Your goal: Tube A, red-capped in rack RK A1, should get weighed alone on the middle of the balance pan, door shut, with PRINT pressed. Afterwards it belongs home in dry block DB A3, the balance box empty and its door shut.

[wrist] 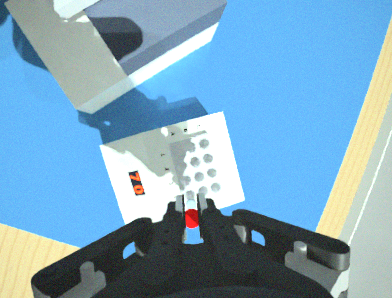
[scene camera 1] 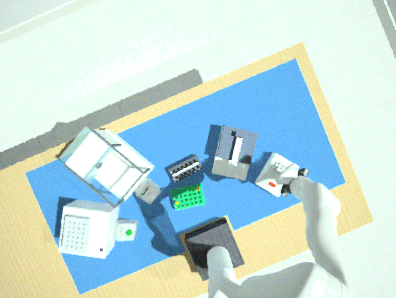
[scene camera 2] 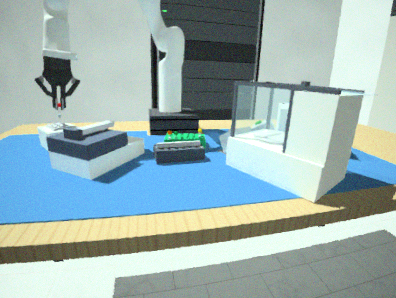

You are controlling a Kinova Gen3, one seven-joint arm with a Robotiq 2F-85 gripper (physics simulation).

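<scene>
My gripper is shut on the red-capped tube, which hangs upright over the dry block. The dry block is white, with an orange "70" display and rows of holes in the wrist view. The exact gap under the tube's tip is unclear. The balance is a glass-sided box at the left in scene camera 1; its door position is hard to tell. The green rack holds an orange-red cap and a yellow cap.
A grey-topped device stands beside the dry block. A dark slotted rack stands by the green rack. A small panel adjoins the balance. A white machine and green-button box stand near it.
</scene>
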